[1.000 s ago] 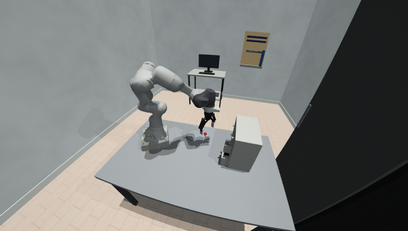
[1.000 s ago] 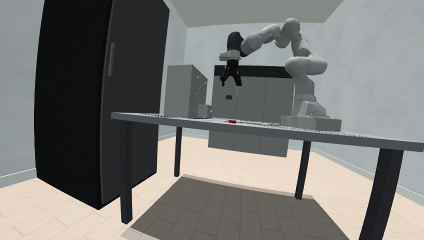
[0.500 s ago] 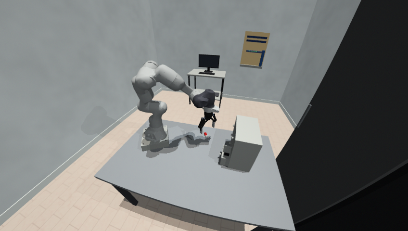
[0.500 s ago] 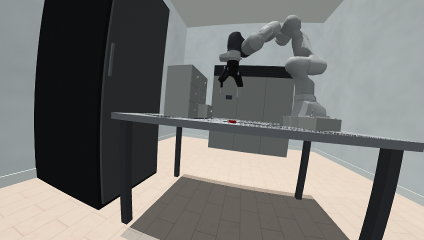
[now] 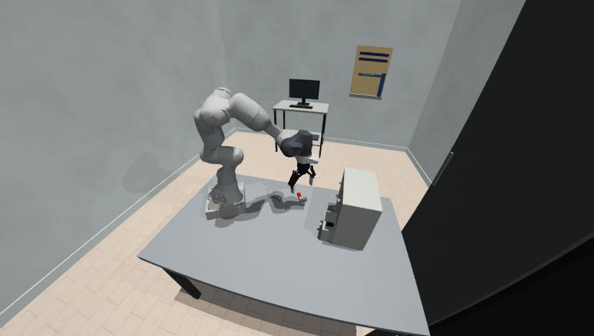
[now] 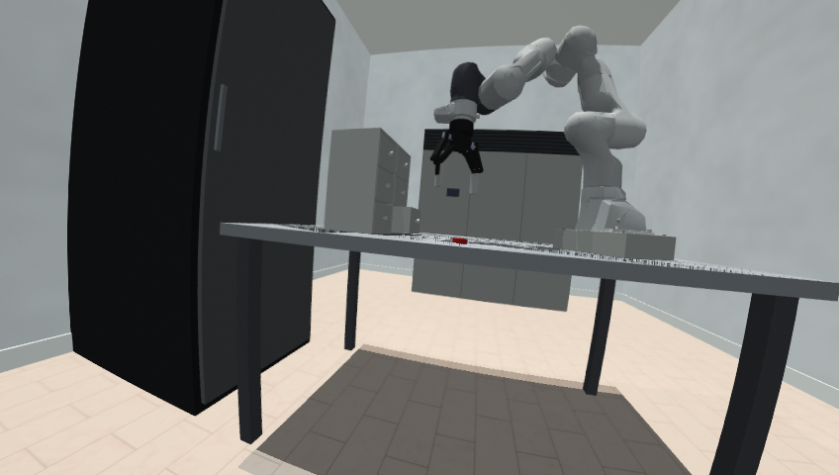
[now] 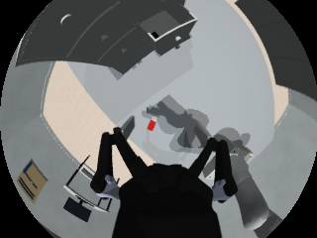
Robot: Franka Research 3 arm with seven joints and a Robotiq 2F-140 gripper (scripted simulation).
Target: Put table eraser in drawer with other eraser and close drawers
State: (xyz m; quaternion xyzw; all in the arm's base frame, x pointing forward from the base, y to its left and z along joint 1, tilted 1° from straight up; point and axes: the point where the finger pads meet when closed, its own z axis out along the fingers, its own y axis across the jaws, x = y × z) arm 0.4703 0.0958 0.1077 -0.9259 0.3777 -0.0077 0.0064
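My hand is 160 mm above the red eraser, 80 mm to the right of it and 20 mm past it.
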